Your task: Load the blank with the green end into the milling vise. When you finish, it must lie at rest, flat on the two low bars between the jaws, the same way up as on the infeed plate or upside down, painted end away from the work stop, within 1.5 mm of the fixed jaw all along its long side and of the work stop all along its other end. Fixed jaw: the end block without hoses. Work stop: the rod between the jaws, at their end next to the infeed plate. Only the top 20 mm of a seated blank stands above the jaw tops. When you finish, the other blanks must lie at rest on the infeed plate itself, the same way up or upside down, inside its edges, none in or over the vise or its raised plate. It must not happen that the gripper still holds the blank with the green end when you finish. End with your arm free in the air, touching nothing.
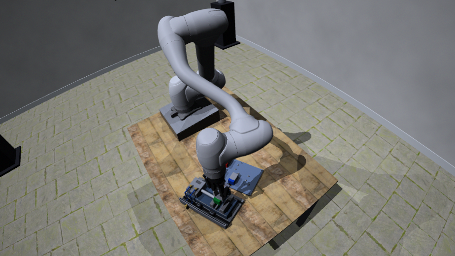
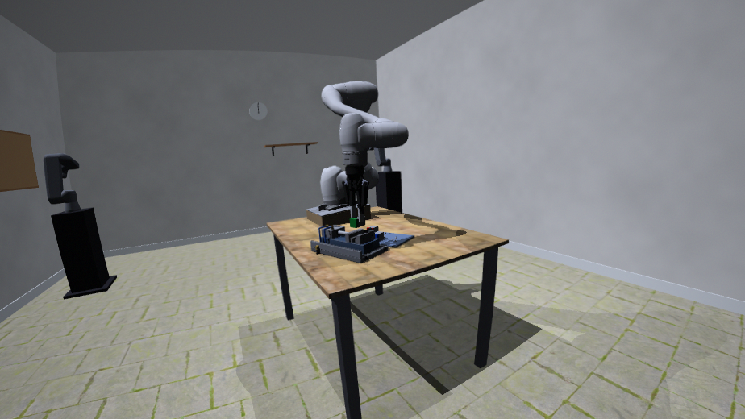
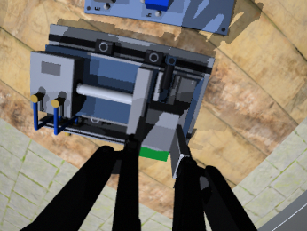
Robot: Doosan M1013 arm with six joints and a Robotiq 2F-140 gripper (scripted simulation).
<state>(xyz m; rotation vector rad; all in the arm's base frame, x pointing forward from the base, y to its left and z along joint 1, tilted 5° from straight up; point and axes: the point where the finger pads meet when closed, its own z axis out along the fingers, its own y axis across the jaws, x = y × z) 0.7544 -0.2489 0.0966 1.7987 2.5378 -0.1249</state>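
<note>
The moving jaw lies 10 cm below my hand and 3 cm behind it. From my hand the other things lie so: blue-ended blank 16 cm to the left, 15 cm below, 10 cm behind; then work stop rod 9 cm below, 5 cm to the left, 2 cm behind; then hose block 16 cm behind, 10 cm below, 4 cm to the right.
</note>
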